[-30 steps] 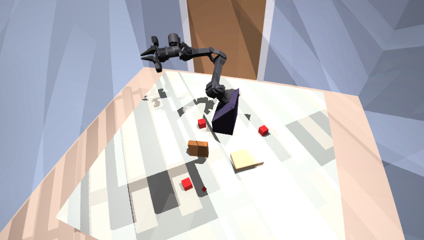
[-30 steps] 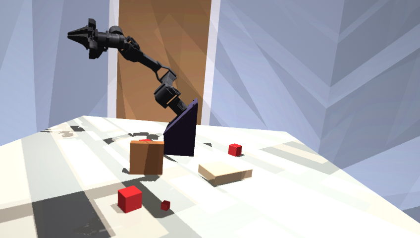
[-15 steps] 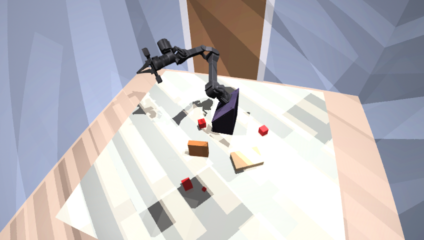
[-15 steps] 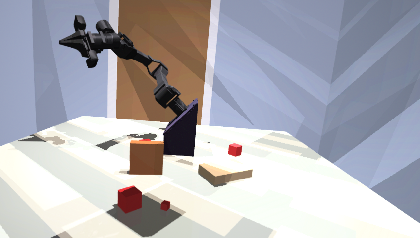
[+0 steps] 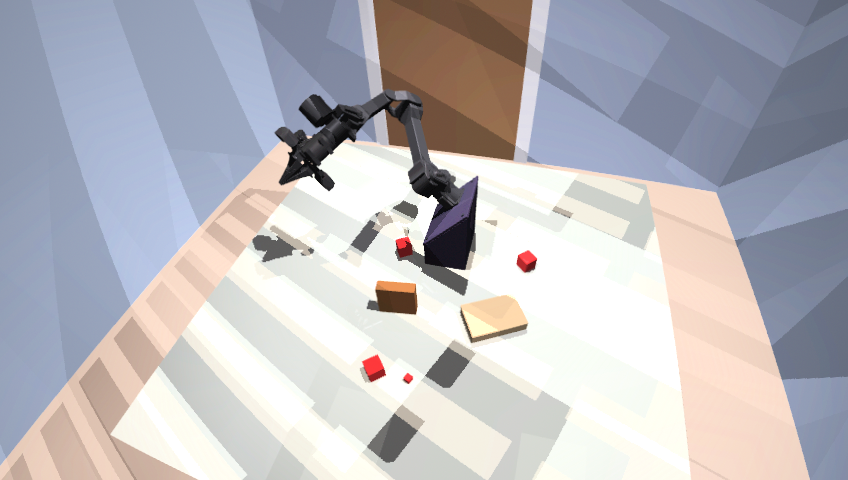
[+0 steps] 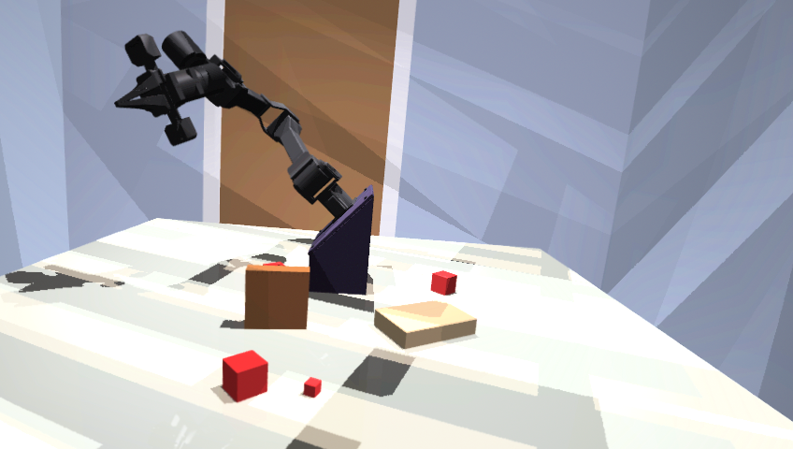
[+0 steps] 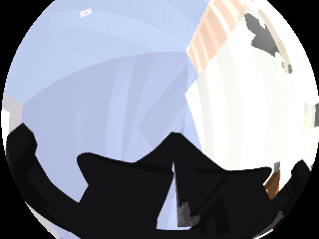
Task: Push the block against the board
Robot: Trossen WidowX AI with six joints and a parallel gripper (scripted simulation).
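The orange square block lies 290 mm to the left of my gripper tip, 290 mm below it and 30 mm ahead of it. Round my gripper tip: cream board (540 mm to the left, 320 mm below, 20 mm behind).
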